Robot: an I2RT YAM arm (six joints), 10 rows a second.
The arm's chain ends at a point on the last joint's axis. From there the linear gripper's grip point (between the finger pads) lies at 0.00 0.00 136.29 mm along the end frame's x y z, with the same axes.
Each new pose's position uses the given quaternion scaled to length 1; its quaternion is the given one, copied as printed.
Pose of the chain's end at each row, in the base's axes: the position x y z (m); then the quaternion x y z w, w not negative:
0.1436 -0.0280 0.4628 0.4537 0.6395 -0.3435 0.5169
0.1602 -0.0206 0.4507 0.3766 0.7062 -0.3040 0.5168
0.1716 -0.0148 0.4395 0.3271 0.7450 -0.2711 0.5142
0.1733 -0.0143 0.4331 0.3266 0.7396 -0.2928 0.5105
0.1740 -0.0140 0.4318 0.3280 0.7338 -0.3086 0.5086
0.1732 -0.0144 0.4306 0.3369 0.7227 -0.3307 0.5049
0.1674 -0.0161 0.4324 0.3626 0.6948 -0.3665 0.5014
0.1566 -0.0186 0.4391 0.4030 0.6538 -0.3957 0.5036
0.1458 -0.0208 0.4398 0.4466 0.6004 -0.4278 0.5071
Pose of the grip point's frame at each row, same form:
0.1912 -0.1518 0.4315 0.4537 0.6395 -0.3435 0.5169
0.2285 -0.1322 0.4124 0.3766 0.7062 -0.3040 0.5168
0.2519 -0.1157 0.3953 0.3271 0.7450 -0.2711 0.5142
0.2501 -0.1188 0.3912 0.3266 0.7396 -0.2928 0.5105
0.2481 -0.1212 0.3920 0.3280 0.7338 -0.3086 0.5086
0.2423 -0.1259 0.3936 0.3369 0.7227 -0.3307 0.5049
0.2261 -0.1351 0.4013 0.3626 0.6948 -0.3665 0.5014
0.2029 -0.1444 0.4146 0.4030 0.6538 -0.3957 0.5036
0.1767 -0.1525 0.4235 0.4466 0.6004 -0.4278 0.5071

